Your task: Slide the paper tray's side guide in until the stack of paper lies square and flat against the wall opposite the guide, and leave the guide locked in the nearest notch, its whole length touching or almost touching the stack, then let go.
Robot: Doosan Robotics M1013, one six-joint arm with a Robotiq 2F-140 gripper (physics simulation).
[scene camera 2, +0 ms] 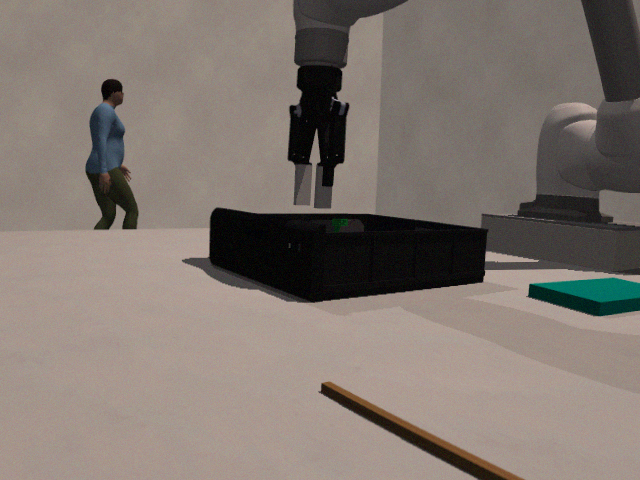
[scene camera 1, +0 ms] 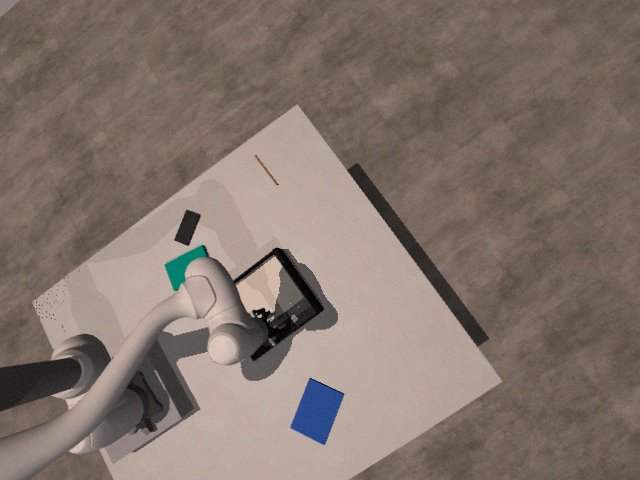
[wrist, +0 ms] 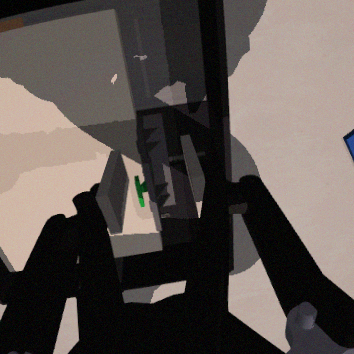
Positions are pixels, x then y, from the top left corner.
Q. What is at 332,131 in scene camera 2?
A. My gripper.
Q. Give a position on a blue block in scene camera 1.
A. At 319,405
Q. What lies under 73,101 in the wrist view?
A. A pale paper stack.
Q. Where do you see a black paper tray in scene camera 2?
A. At 300,254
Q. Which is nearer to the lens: the pale paper stack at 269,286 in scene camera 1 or the teal block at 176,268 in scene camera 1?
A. The pale paper stack.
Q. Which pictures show the pale paper stack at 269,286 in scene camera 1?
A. Scene camera 1 and the wrist view only.
